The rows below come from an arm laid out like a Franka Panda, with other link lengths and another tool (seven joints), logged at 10 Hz.
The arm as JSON. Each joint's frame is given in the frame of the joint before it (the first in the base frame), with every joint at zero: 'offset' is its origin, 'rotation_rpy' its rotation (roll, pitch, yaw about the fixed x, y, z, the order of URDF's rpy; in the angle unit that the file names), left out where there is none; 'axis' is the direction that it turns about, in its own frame. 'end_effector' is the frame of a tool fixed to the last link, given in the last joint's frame.
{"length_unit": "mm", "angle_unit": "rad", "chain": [
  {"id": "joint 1", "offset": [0.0, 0.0, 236.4], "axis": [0.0, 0.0, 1.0]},
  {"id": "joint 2", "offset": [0.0, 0.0, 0.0], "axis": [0.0, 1.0, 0.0]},
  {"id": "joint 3", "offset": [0.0, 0.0, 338.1], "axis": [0.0, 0.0, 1.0]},
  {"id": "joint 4", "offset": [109.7, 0.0, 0.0], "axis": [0.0, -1.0, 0.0]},
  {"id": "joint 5", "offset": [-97.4, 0.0, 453.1], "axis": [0.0, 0.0, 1.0]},
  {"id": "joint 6", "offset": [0.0, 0.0, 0.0], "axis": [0.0, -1.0, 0.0]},
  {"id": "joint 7", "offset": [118.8, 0.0, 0.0], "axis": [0.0, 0.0, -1.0]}
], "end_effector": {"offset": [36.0, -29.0, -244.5], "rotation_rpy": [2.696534, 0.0, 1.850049]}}
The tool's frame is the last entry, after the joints.
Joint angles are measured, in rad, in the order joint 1, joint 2, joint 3, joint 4, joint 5, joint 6, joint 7. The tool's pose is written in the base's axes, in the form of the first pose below.
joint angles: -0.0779, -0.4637, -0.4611, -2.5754, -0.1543, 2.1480, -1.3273
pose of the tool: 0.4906 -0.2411 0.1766 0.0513 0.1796 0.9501 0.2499
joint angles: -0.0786, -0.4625, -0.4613, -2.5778, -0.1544, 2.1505, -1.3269
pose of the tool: 0.4901 -0.2411 0.1750 0.0509 0.1802 0.9500 0.2499
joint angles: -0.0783, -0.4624, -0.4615, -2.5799, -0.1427, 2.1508, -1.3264
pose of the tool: 0.4903 -0.2392 0.1742 0.0517 0.1832 0.9481 0.2547
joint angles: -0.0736, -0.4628, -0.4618, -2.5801, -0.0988, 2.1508, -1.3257
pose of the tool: 0.4940 -0.2326 0.1758 0.0573 0.1920 0.9413 0.2718
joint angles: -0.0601, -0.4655, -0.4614, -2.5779, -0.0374, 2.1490, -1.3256
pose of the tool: 0.5015 -0.2203 0.1806 0.0652 0.1997 0.9319 0.2956
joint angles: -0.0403, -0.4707, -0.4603, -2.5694, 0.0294, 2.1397, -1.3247
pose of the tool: 0.5113 -0.2047 0.1900 0.0729 0.2053 0.9214 0.3219
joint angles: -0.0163, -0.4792, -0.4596, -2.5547, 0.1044, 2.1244, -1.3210
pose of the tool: 0.5229 -0.1869 0.2048 0.0819 0.2108 0.9082 0.3522
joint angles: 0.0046, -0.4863, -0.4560, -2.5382, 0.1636, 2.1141, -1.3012
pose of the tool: 0.5345 -0.1724 0.2205 0.0914 0.2198 0.8958 0.3753
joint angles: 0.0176, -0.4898, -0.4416, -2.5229, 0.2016, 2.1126, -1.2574
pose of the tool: 0.5457 -0.1606 0.2344 0.1003 0.2350 0.8859 0.3872
